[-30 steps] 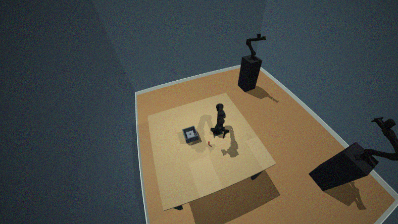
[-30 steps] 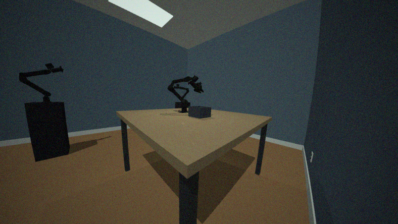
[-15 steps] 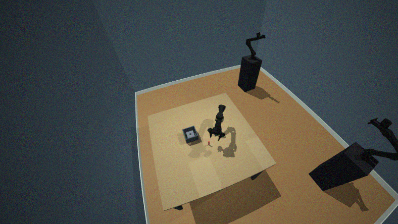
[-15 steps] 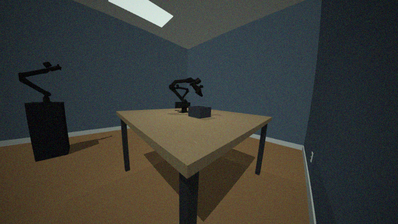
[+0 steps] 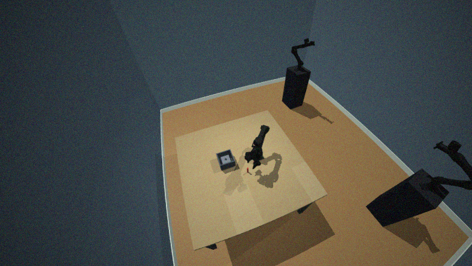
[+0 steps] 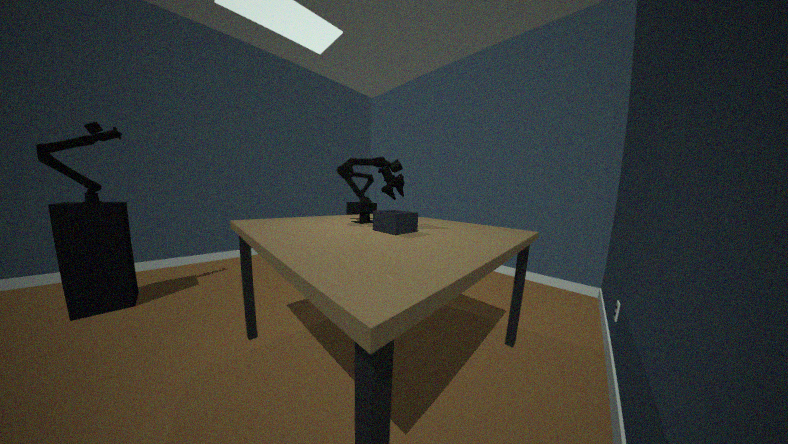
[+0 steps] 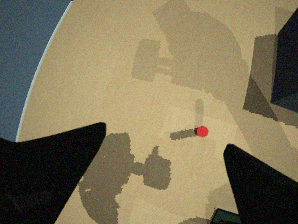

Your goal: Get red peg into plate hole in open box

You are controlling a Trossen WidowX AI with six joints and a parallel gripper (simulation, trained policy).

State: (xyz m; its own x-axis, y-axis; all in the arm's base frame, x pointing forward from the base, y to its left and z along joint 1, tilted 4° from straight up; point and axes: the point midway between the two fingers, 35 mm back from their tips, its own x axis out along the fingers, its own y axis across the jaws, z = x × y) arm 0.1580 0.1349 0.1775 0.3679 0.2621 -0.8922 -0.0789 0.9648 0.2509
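The red peg lies 120 mm below my gripper tip, 30 mm to the right of it and 10 mm ahead of it. Round my gripper tip: dark box (240 mm to the right, 170 mm ahead, 140 mm below).
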